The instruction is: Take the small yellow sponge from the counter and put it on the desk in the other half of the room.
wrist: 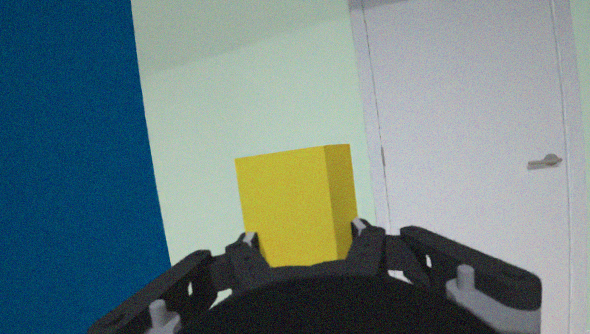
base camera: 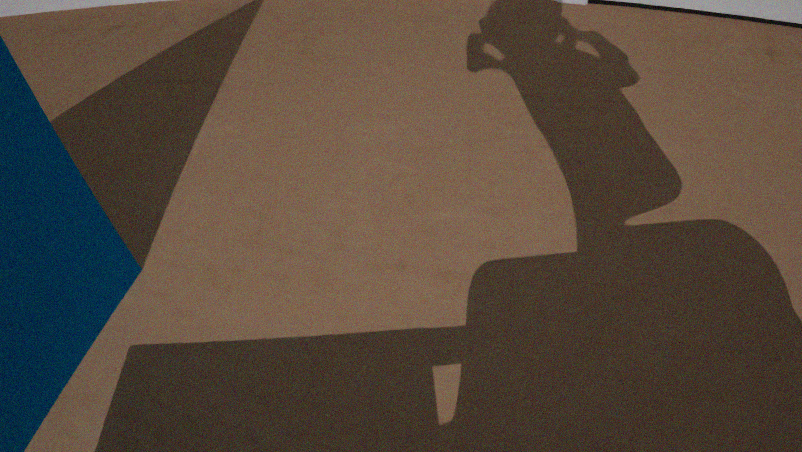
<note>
In view: my gripper [wrist: 303, 231], a small yellow sponge [wrist: 301, 203] and a white door [wrist: 470, 119].
The base camera view does not show the small yellow sponge: it is out of frame.
</note>
